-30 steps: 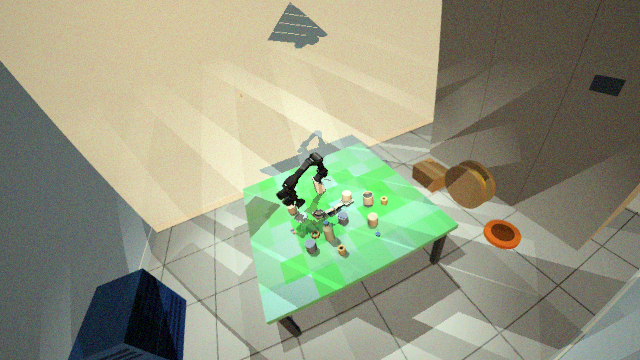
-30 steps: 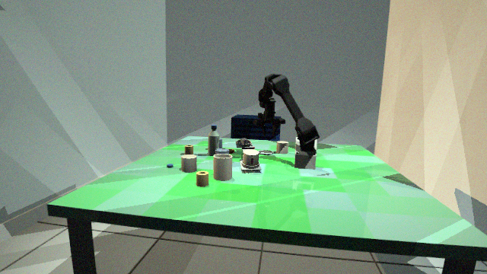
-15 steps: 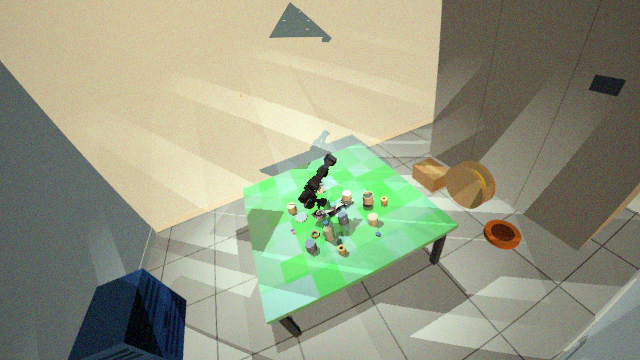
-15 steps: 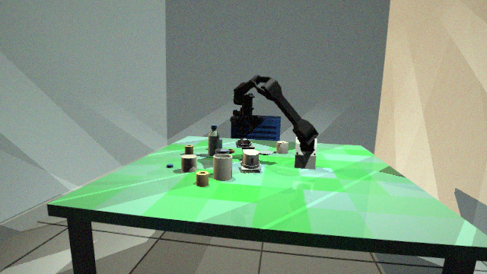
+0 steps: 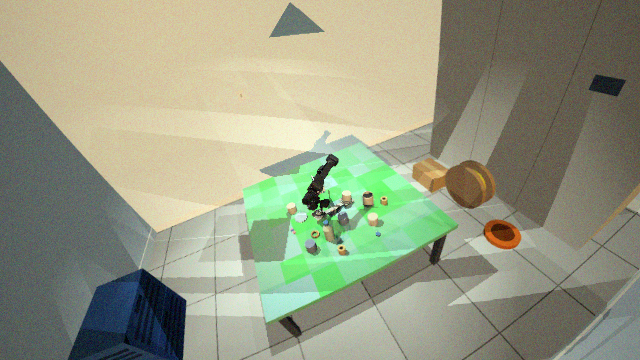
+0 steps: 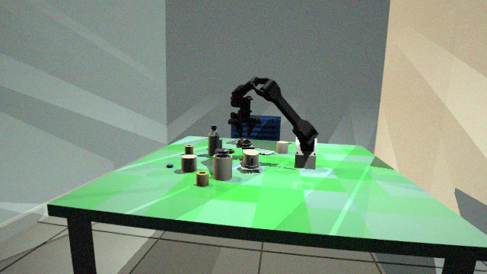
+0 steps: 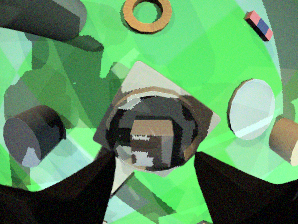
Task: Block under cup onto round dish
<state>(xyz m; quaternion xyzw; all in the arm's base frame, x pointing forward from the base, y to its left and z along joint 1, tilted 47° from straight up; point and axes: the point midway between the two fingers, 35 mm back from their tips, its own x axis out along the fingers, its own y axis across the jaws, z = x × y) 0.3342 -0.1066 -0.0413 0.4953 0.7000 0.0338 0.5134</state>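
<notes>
Now: the white round dish 110 mm behind my gripper tip, 130 mm to the right of it and 110 mm below it. Also, from my gripper tip: grey balance 30 mm behind, 120 mm to the left, 90 mm below.
</notes>
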